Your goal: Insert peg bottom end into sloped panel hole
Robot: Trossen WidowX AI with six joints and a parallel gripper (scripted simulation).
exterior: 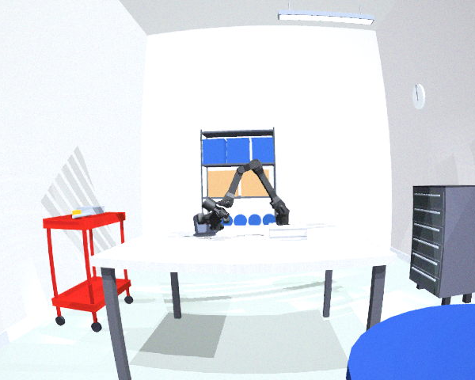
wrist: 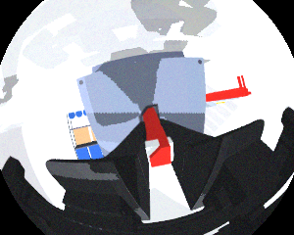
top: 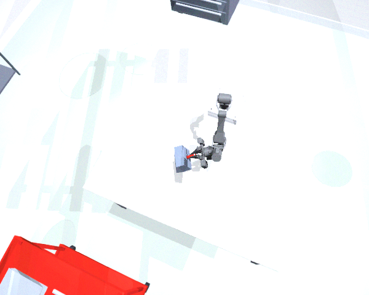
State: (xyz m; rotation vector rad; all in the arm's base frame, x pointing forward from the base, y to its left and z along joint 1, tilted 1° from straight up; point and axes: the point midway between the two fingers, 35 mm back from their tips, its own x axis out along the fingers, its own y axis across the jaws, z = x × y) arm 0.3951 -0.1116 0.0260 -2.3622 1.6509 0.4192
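Now: the sloped grey panel 20 mm ahead of my gripper tip, 40 mm to the right of it and 20 mm below it. Round my gripper tip: red peg (10 mm behind, 20 mm to the left, 10 mm above).
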